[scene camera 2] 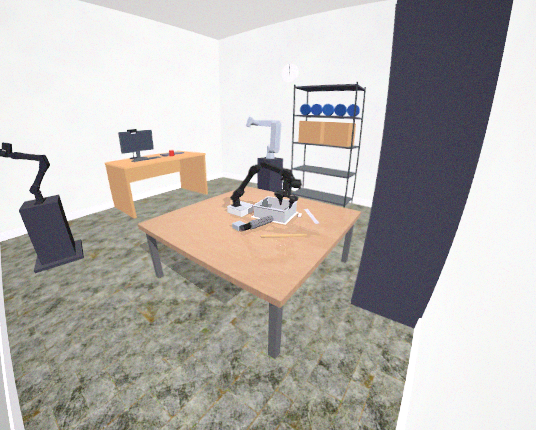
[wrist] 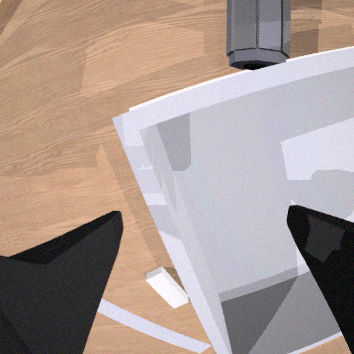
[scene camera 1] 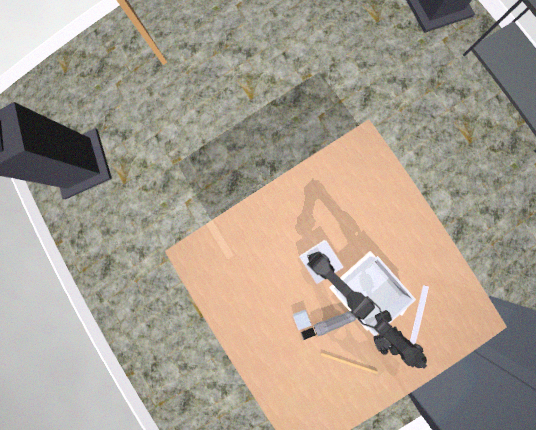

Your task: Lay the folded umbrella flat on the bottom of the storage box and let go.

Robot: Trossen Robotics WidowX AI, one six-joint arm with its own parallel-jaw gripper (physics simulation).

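Places are measured from the arm's base along level axes (x left, y back, z up), in centimetres.
Pixels of known places: gripper, fingertip midpoint: [scene camera 2: 285,206] [wrist: 206,217]; arm's base, origin of the base link: [scene camera 2: 236,205] [scene camera 1: 315,259].
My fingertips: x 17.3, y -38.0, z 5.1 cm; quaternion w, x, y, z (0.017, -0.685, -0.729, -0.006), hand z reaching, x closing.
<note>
Ahead of a thing's pixels: the offset from my fingertips to its top centre.
The folded umbrella @(dz -4.9, dx -22.9, dy +4.7 cm) [scene camera 1: 335,324] [scene camera 2: 261,222] [wrist: 258,30] is grey with a black handle. It lies on the table outside the storage box, its grey end close to the box wall. The white storage box @(dz -1.0, dx +2.8, dy +12.5 cm) [scene camera 2: 275,215] [wrist: 225,91] stands open-topped on the table; the arm hides part of it in the first scene view. My gripper [scene camera 1: 383,331] [scene camera 2: 286,201] [wrist: 206,217] is open and empty above one side of the box. In the wrist view a box wall shows between the fingers, the left finger over the table and the right one over the box interior.
A pale block @(dz -7.2, dx -34.0, dy +11.6 cm) [scene camera 1: 301,319] [scene camera 2: 239,224] is by the umbrella's handle. A thin wooden stick @(dz -9.6, dx -19.5, dy -18.1 cm) [scene camera 1: 350,361] [scene camera 2: 283,235] lies nearby. A white strip @(dz -10.5, dx +22.5, dy -8.1 cm) [scene camera 1: 420,314] [scene camera 2: 311,216] [wrist: 155,327] and a small white block @(dz -9.6, dx +15.4, dy -2.1 cm) [scene camera 2: 299,215] [wrist: 167,287] lie beside the box.
</note>
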